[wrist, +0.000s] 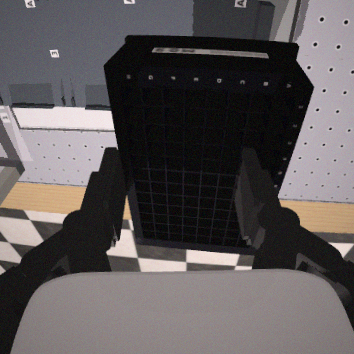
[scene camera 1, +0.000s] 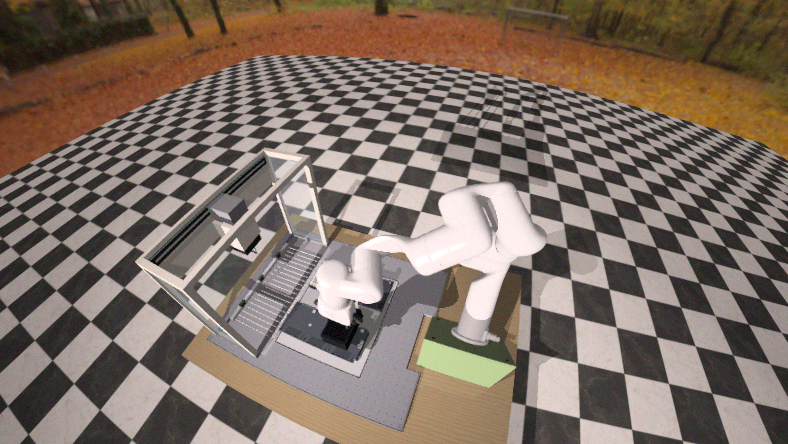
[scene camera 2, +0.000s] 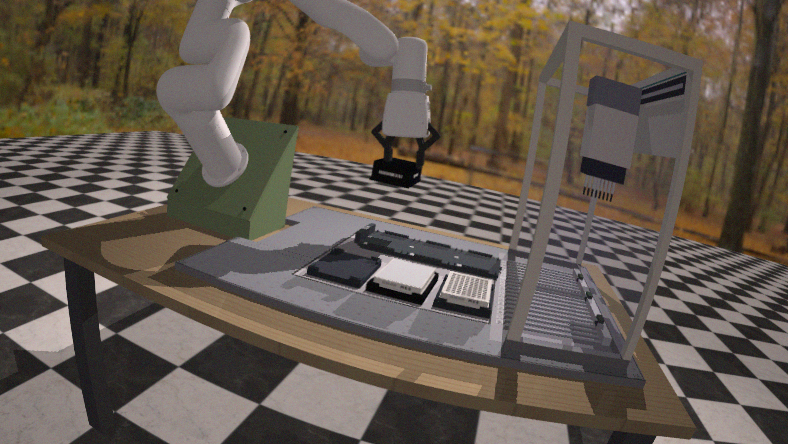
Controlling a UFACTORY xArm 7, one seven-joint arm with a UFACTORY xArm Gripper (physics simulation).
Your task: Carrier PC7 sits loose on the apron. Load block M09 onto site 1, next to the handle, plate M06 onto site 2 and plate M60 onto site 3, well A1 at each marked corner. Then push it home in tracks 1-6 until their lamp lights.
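Where they show: gripper, between the fingertips: [wrist: 179, 165] [scene camera 1: 339, 321] [scene camera 2: 403, 167]; arm's base, origin of its link: [scene camera 1: 469, 337] [scene camera 2: 225, 165].
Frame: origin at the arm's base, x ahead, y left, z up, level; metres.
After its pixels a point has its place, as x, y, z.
Observation:
My gripper [scene camera 1: 346, 321] {0.385, 0.162, 0.054} [scene camera 2: 404, 161] {0.385, 0.162, 0.054} [wrist: 179, 165] {0.385, 0.162, 0.054} is shut on black block M09 [scene camera 1: 337, 334] {0.363, 0.203, 0.059} [scene camera 2: 394, 173] {0.389, 0.104, 0.044} [wrist: 200, 110] {0.380, 0.130, 0.048}. It holds the block level, high above the deck. In the wrist view the block's A1 corner is at upper right; its label is hard to read. Dark carrier PC7 [scene camera 1: 302, 329] {0.551, 0.210, -0.116} [scene camera 2: 430, 252] {0.481, 0.163, -0.116} [wrist: 110, 55] {0.473, 0.175, -0.116} lies on the apron; in scene camera 1 the block covers part of its handle-end half. A plain white plate [scene camera 2: 405, 275] {0.507, -0.069, -0.101} and a white plate with holes [scene camera 2: 467, 288] {0.615, -0.048, -0.100} sit in black nests; their labels are too small to read. The lamp cannot be made out.
A vacant dark nest [scene camera 2: 344, 266] {0.393, -0.077, -0.115} stands beside the plain plate. The slotted tracks [scene camera 1: 248, 322] {0.763, 0.303, -0.126} [scene camera 2: 543, 306] lie beyond the apron, inside a tall frame [scene camera 1: 316, 204] {0.716, -0.172, 0.137} [scene camera 2: 548, 165] {0.713, -0.183, 0.142}. A pipetting head [scene camera 1: 228, 208] {0.782, 0.131, 0.333} [scene camera 2: 610, 126] hangs there. The arm's green base [scene camera 1: 463, 358] {0.001, 0.101, 0.066} [scene camera 2: 231, 193] {0.065, -0.037, -0.052} stands at the opposite end.

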